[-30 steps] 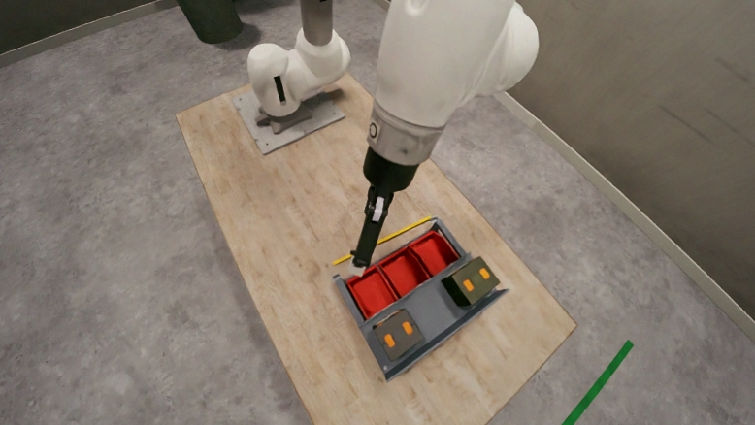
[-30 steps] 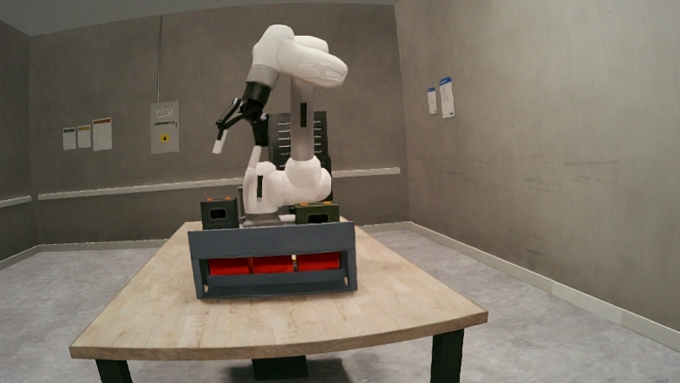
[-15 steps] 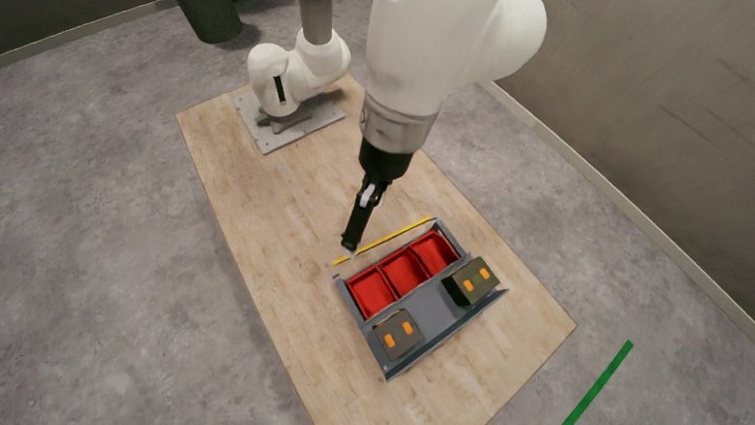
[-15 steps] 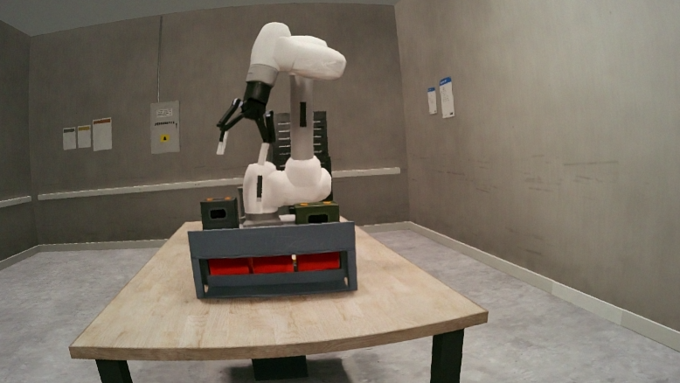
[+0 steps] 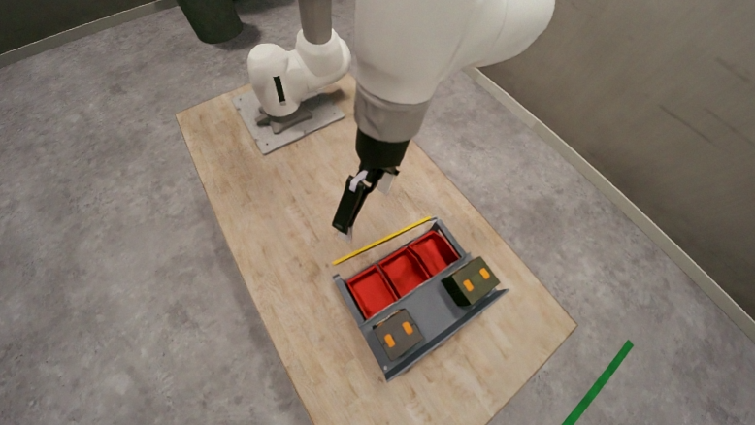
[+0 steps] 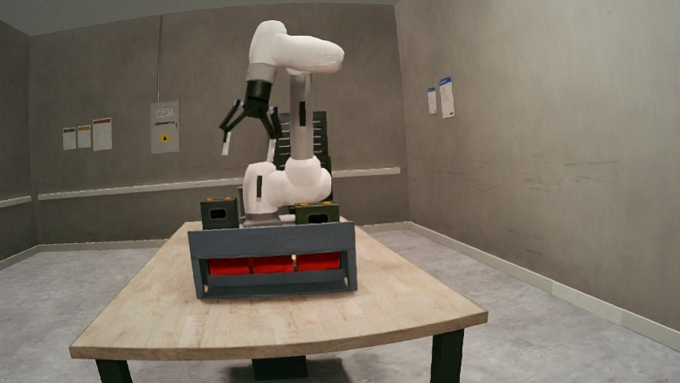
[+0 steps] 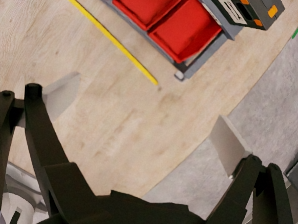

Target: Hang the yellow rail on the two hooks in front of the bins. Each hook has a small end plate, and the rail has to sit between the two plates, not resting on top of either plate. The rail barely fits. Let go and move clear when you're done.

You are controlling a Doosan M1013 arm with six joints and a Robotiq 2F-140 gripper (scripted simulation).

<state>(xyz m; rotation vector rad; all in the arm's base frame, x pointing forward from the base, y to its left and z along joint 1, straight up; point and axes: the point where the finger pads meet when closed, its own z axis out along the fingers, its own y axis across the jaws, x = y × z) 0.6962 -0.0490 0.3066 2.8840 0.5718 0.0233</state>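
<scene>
Now: the yellow rail 320 mm below my hand, 70 mm to the left of it and 10 mm ahead of it. From my hand the other things lie so: dark box: 240 mm ahead, 160 mm below, 80 mm to the right.
</scene>
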